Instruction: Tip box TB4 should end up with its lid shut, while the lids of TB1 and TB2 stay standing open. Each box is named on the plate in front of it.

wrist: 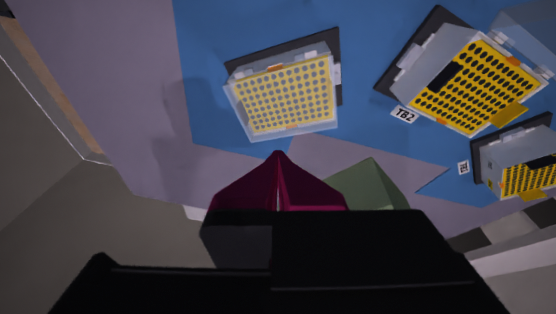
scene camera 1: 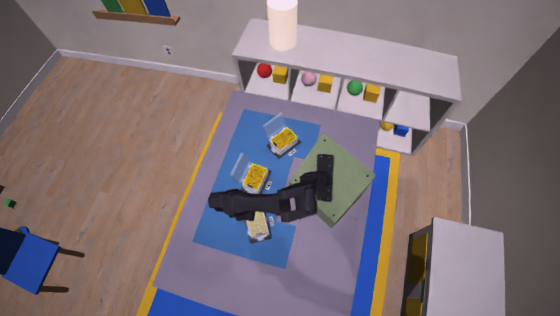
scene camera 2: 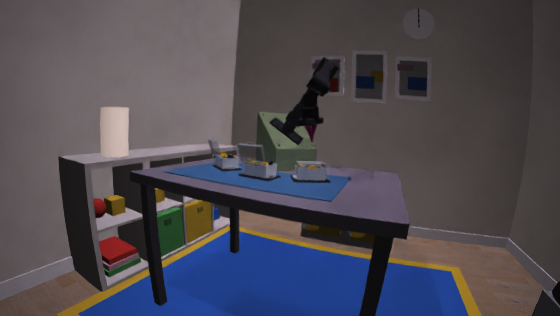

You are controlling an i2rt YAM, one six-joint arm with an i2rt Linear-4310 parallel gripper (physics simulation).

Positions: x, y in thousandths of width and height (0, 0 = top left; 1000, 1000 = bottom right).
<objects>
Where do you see a blue mat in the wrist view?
663, 139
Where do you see a box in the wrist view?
862, 272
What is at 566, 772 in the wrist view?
My gripper.
</objects>
